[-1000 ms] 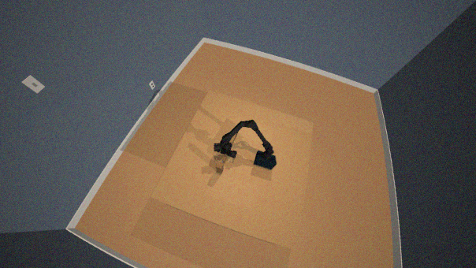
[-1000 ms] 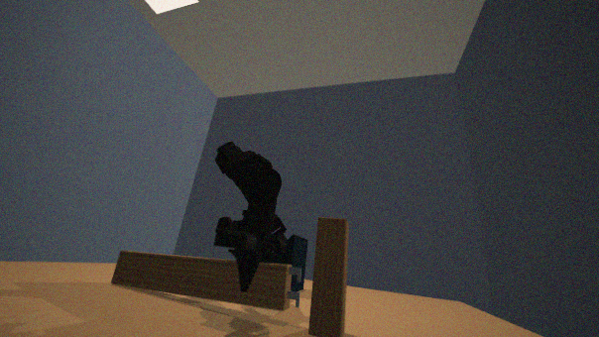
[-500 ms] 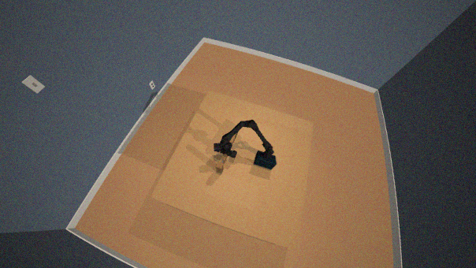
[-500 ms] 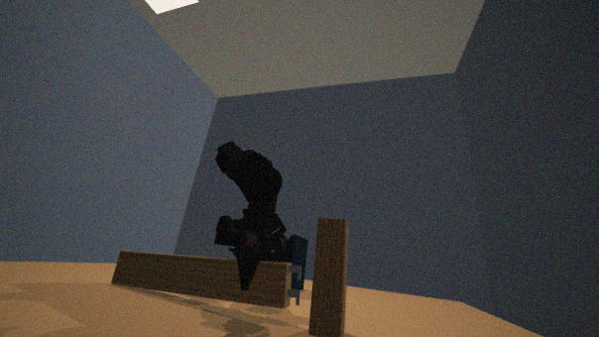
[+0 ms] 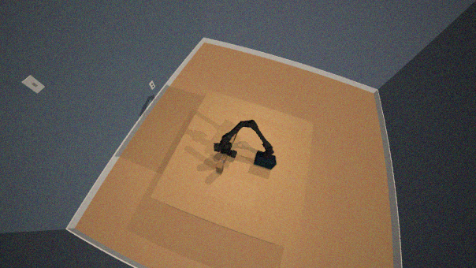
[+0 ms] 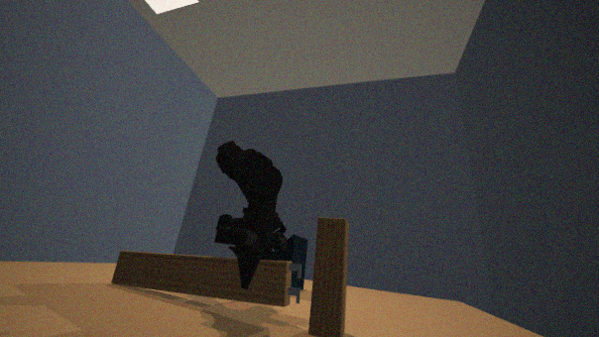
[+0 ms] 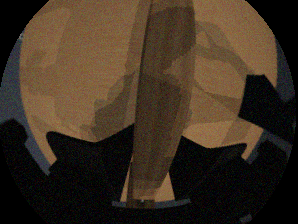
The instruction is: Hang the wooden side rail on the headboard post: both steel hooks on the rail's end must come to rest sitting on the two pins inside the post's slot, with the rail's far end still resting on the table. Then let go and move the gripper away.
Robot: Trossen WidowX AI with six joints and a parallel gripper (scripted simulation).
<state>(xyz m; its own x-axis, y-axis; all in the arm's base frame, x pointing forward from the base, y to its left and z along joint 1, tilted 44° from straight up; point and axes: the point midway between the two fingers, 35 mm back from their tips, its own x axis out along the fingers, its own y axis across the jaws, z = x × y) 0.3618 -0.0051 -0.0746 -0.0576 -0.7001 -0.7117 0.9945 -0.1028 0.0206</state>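
The headboard post is 10 mm ahead of my gripper tip, 150 mm to the left of it and 40 mm above it.
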